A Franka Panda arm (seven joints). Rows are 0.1 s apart.
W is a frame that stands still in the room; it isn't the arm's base.
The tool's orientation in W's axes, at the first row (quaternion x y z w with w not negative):
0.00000 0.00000 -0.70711 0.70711
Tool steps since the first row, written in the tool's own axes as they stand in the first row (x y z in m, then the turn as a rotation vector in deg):
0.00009 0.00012 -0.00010 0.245 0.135 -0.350
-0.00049 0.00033 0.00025 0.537 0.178 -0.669
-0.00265 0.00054 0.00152 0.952 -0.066 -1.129
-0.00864 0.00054 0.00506 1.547 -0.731 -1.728
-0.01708 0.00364 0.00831 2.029 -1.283 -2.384
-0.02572 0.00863 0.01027 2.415 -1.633 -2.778
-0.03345 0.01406 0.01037 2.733 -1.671 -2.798
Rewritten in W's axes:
0.00012 -0.00009 -0.00010 0.135 -0.245 -0.350
0.00033 0.00049 0.00025 0.178 -0.537 -0.669
0.00054 0.00265 0.00152 -0.066 -0.952 -1.129
0.00054 0.00864 0.00506 -0.731 -1.547 -1.728
0.00364 0.01708 0.00831 -1.283 -2.029 -2.384
0.00863 0.02572 0.01027 -1.633 -2.415 -2.778
0.01406 0.03345 0.01037 -1.671 -2.733 -2.798

